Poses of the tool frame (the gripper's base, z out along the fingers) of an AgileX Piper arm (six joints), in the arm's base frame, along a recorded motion.
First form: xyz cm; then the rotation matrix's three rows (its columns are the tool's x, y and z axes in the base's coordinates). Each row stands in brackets.
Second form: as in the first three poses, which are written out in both.
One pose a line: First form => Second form
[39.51 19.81 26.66], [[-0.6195 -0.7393 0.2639], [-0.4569 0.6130 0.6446], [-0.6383 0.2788 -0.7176]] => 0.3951 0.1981 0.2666 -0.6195 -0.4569 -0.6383 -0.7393 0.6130 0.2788
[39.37 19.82 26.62], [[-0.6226 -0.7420 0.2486], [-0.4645 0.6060 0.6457], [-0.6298 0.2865 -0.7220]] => 0.3937 0.1982 0.2662 -0.6226 -0.4645 -0.6298 -0.7420 0.6060 0.2865
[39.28 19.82 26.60], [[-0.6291 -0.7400 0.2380], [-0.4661 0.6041 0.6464], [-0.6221 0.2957 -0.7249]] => 0.3928 0.1982 0.2660 -0.6291 -0.4661 -0.6221 -0.7400 0.6041 0.2957
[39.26 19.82 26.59], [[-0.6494 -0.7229 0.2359], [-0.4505 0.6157 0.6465], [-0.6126 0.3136 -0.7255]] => 0.3926 0.1982 0.2659 -0.6494 -0.4505 -0.6126 -0.7229 0.6157 0.3136
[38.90 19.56 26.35], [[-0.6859 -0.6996 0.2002], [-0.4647 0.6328 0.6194], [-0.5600 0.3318 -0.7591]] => 0.3890 0.1956 0.2635 -0.6859 -0.4647 -0.5600 -0.6996 0.6328 0.3318
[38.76 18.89 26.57], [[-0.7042 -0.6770 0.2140], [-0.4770 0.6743 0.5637], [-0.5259 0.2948 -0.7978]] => 0.3876 0.1889 0.2657 -0.7042 -0.4770 -0.5259 -0.6770 0.6743 0.2948
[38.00 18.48 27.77], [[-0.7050 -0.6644 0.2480], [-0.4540 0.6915 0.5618], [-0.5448 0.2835 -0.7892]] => 0.3800 0.1848 0.2777 -0.7050 -0.4540 -0.5448 -0.6644 0.6915 0.2835
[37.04 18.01 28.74], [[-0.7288 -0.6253 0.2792], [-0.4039 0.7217 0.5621], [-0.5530 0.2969 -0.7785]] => 0.3704 0.1801 0.2874 -0.7288 -0.4039 -0.5530 -0.6253 0.7217 0.2969
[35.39 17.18 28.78], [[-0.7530 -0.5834 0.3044], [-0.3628 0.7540 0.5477], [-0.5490 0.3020 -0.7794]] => 0.3539 0.1718 0.2878 -0.7530 -0.3628 -0.5490 -0.5834 0.7540 0.3020
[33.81 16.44 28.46], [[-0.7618 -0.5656 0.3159], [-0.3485 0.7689 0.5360], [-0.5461 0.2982 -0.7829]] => 0.3381 0.1644 0.2846 -0.7618 -0.3485 -0.5461 -0.5656 0.7689 0.2982
